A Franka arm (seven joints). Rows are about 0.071 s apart.
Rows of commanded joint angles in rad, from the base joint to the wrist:
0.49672 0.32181 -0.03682 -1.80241 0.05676 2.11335 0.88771
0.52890 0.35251 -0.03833 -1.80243 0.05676 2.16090 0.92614
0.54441 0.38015 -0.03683 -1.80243 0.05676 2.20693 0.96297
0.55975 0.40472 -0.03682 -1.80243 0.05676 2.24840 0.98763
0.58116 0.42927 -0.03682 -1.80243 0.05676 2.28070 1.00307
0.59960 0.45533 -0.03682 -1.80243 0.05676 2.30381 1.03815
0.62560 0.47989 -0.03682 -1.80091 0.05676 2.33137 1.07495
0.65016 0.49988 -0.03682 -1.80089 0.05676 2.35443 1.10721
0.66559 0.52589 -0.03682 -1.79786 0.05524 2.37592 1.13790
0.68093 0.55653 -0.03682 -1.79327 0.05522 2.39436 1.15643
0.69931 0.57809 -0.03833 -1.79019 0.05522 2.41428 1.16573
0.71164 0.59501 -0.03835 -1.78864 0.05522 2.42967 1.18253
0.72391 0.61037 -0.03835 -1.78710 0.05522 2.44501 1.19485
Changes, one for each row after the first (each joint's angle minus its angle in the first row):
0.03218 0.03070 -0.00151 -0.00002 0.00000 0.04755 0.03843
0.04769 0.05834 -0.00001 -0.00002 0.00000 0.09358 0.07526
0.06303 0.08291 0.00000 -0.00002 0.00000 0.13505 0.09992
0.08444 0.10746 0.00000 -0.00002 0.00000 0.16735 0.11536
0.10288 0.13352 0.00000 -0.00002 0.00000 0.19046 0.15044
0.12888 0.15808 0.00000 0.00150 0.00000 0.21802 0.18724
0.15344 0.17807 0.00000 0.00152 0.00000 0.24108 0.21950
0.16887 0.20408 0.00000 0.00455 -0.00152 0.26257 0.25019
0.18421 0.23472 0.00000 0.00914 -0.00154 0.28101 0.26872
0.20259 0.25628 -0.00151 0.01222 -0.00154 0.30093 0.27802
0.21492 0.27320 -0.00153 0.01377 -0.00154 0.31632 0.29482
0.22719 0.28856 -0.00153 0.01531 -0.00154 0.33166 0.30714

